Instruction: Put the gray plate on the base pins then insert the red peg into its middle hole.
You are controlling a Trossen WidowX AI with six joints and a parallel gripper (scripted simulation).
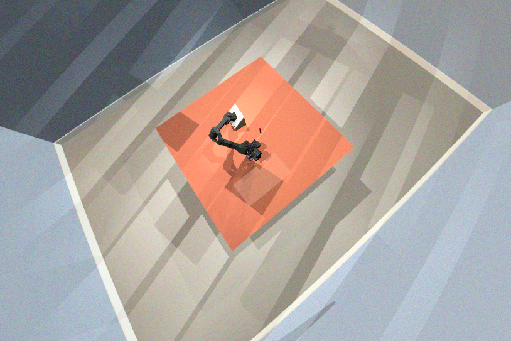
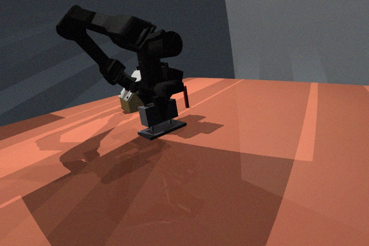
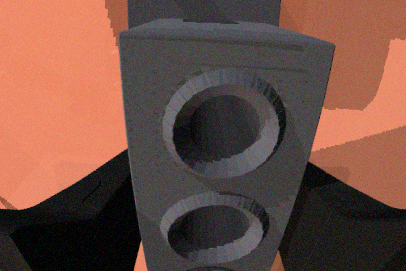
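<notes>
My gripper tip is now 30 mm above the dark base. From my gripper tip the other things lie so: red peg (140 mm behind, 160 mm to the left); gray plate (30 mm above).
</notes>
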